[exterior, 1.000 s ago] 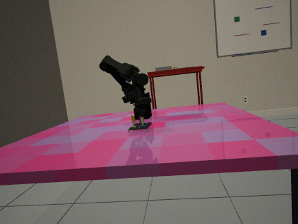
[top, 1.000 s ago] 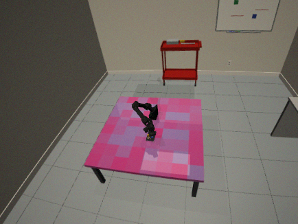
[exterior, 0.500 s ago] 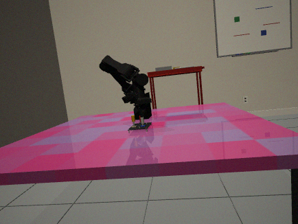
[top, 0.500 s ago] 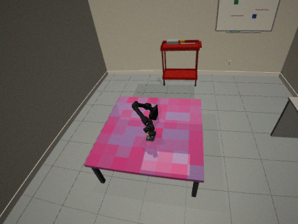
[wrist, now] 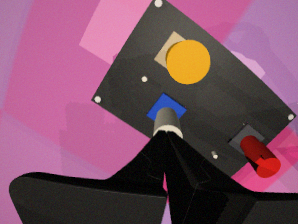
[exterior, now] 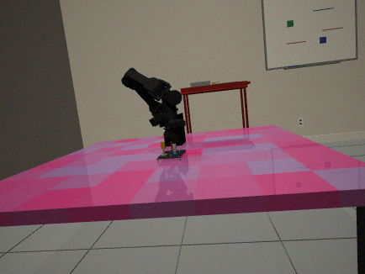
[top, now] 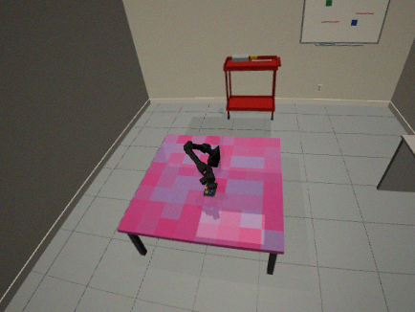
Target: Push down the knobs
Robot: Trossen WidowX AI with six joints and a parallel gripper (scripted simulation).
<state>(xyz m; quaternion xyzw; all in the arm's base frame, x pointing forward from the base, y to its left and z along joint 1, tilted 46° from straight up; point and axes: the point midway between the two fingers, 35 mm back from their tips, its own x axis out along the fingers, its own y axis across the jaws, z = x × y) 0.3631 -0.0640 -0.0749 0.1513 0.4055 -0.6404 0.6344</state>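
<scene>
Right now my gripper tip is 8 cm past the red knob, 2 cm above it and 1 cm to the left of it.
</scene>
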